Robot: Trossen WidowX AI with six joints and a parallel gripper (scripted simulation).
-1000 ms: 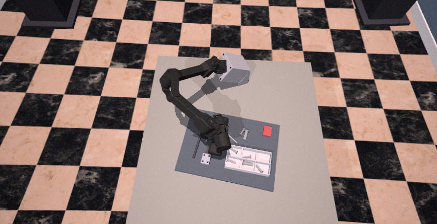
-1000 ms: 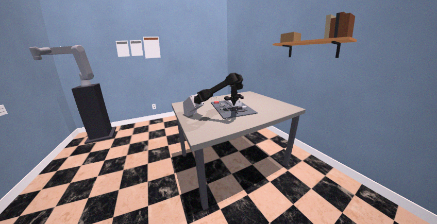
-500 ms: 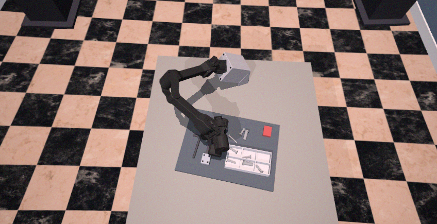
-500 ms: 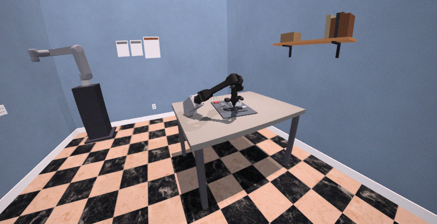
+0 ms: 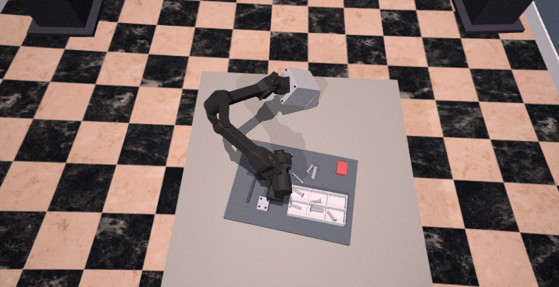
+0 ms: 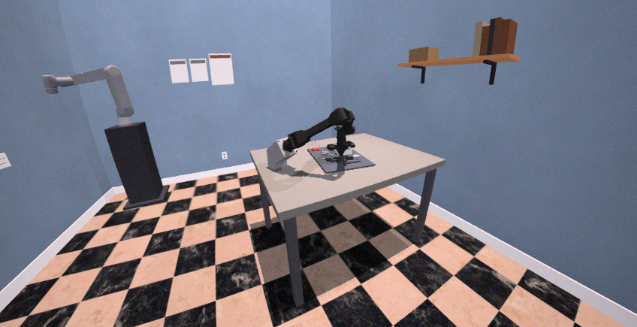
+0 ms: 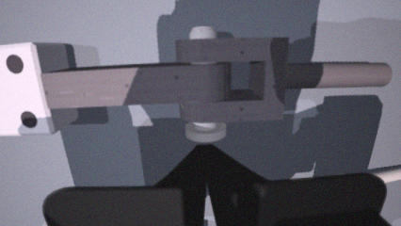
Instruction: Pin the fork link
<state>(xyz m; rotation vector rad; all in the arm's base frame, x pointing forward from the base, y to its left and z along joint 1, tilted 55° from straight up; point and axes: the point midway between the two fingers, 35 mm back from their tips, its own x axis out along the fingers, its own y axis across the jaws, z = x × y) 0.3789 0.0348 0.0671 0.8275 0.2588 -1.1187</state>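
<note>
Right now my hand is 4 cm to the left of the eye plate and 3 cm above it. From my hand the other things lie so: dark fork link: 4 cm behind, 3 cm to the right, 3 cm below; then pin: 8 cm to the left, 3 cm below, 2 cm behind; then dark mat: 6 cm to the left, 4 cm below, 1 cm ahead.
</note>
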